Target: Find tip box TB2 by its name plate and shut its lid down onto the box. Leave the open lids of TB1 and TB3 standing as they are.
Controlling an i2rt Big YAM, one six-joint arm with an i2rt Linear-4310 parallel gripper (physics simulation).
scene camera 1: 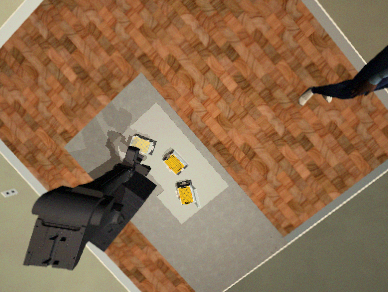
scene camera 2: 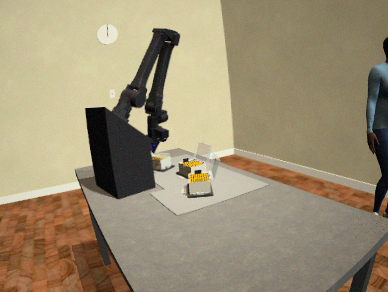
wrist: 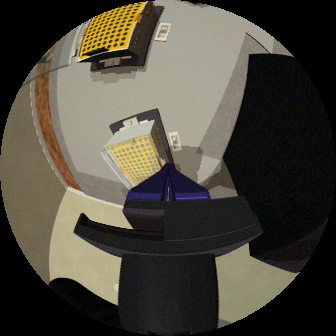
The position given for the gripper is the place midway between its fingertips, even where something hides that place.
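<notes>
Pale mat (wrist: 185, 76), visible. Gripper (wrist: 167, 167), likewise.
</notes>
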